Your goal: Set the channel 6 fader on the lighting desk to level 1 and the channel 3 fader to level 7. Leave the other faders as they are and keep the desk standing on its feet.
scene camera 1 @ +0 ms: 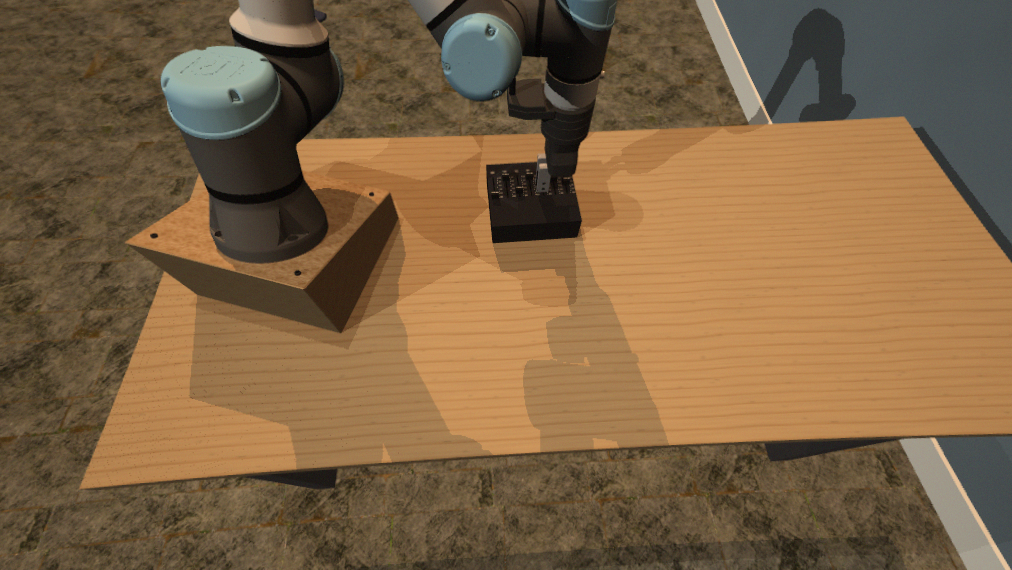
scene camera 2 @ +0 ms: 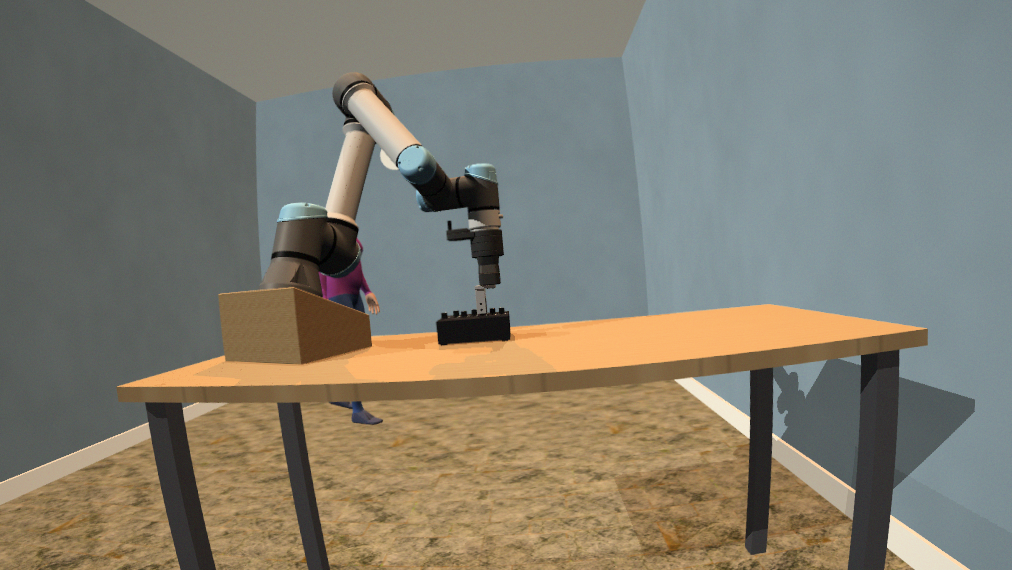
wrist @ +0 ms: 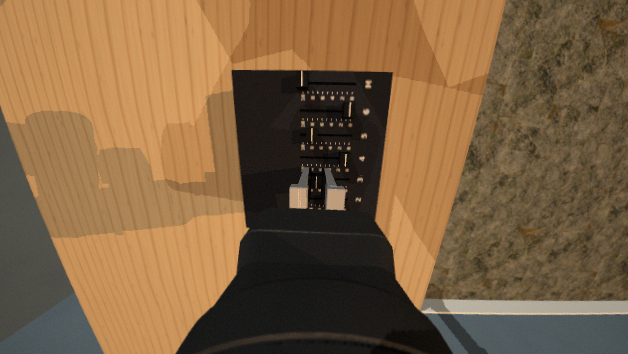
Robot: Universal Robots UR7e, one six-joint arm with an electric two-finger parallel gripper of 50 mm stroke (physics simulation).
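Frame: origin at the arm's base, x ahead, y left, z up, level; metres.
Where they show: gripper, fingertip midpoint: point(scene camera 1: 541, 186) point(scene camera 2: 482, 313) point(wrist: 316, 178); arm's base, link origin: point(scene camera 1: 274, 230) point(scene camera 2: 289, 300).
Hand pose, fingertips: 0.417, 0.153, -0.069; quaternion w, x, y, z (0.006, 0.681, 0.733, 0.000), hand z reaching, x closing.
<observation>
Things, the pixels of their centre, and the offset from my fingertips, as dx, dy, dz. Level surfaces: height alone.
- black lighting desk, body centre: point(wrist: 311, 156) point(scene camera 1: 531, 199) point(scene camera 2: 475, 324) -0.018, -0.008, -0.025
- channel 3 fader cap, body centre: point(wrist: 316, 182) +0.002, +0.000, +0.009
- channel 6 fader cap, body centre: point(wrist: 349, 109) -0.067, +0.021, +0.009
- channel 5 cap, body centre: point(wrist: 312, 134) -0.042, -0.009, +0.003
- channel 4 cap, body centre: point(wrist: 345, 160) -0.023, +0.024, +0.009
- master cap, body centre: point(wrist: 302, 80) -0.086, -0.022, +0.003
- wooden table, surface height: dz -0.059
The black lighting desk point(scene camera 1: 536, 230) point(scene camera 2: 473, 329) point(wrist: 267, 145) stands level on the table. My gripper point(scene camera 1: 542, 189) point(scene camera 2: 481, 311) point(wrist: 316, 178) points down over it, shut on the channel 3 fader cap point(wrist: 316, 184). That cap's line is at roughly level 7, but the fingers cover much of its scale. The channel 6 fader cap point(wrist: 349, 110) is near the low end, about 0 to 1. The channel 5 cap point(wrist: 312, 135) is near 8, the channel 4 cap point(wrist: 345, 160) near 0, and the master cap point(wrist: 302, 80) at 10. Channel 2 is partly covered and channel 1 hidden.
The desk rests on the wooden table point(scene camera 1: 743, 297) point(scene camera 2: 637, 346), near its far edge in scene camera 1. The arm's wooden base block point(scene camera 1: 247, 300) point(scene camera 2: 258, 329) stands to the left. A person point(scene camera 2: 344, 283) stands behind the arm in scene camera 2.
</observation>
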